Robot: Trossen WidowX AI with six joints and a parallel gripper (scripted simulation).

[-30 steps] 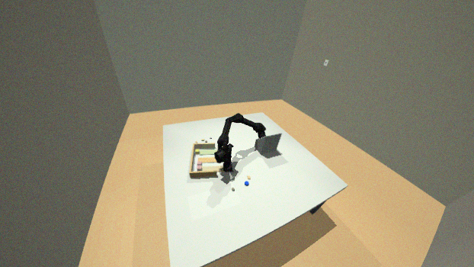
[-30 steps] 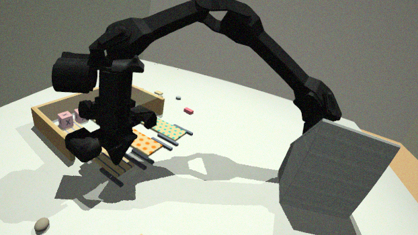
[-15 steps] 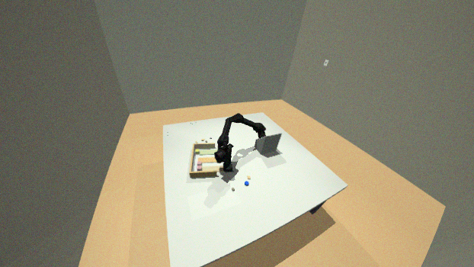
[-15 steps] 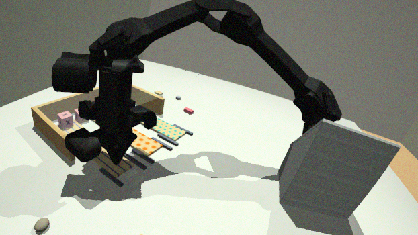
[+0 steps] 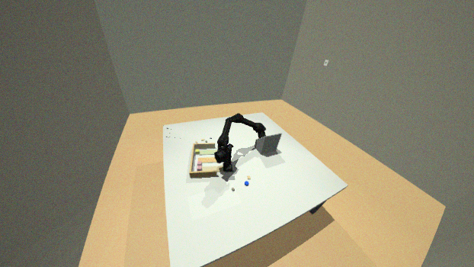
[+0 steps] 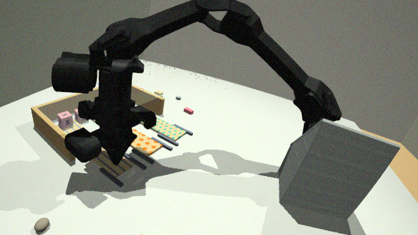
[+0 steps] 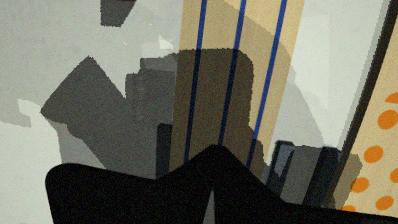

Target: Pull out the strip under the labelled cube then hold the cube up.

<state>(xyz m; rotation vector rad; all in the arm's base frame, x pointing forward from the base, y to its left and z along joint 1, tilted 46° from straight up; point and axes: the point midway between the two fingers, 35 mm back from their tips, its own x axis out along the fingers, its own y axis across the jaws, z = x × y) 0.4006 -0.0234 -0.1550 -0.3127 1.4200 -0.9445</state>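
The orange dotted strip lies 130 mm to the right of my gripper tip and 50 mm ahead of it. From my gripper tip the other things lie so: blue disc 190 mm to the left, 70 mm behind; then red block 320 mm to the right, 90 mm behind.
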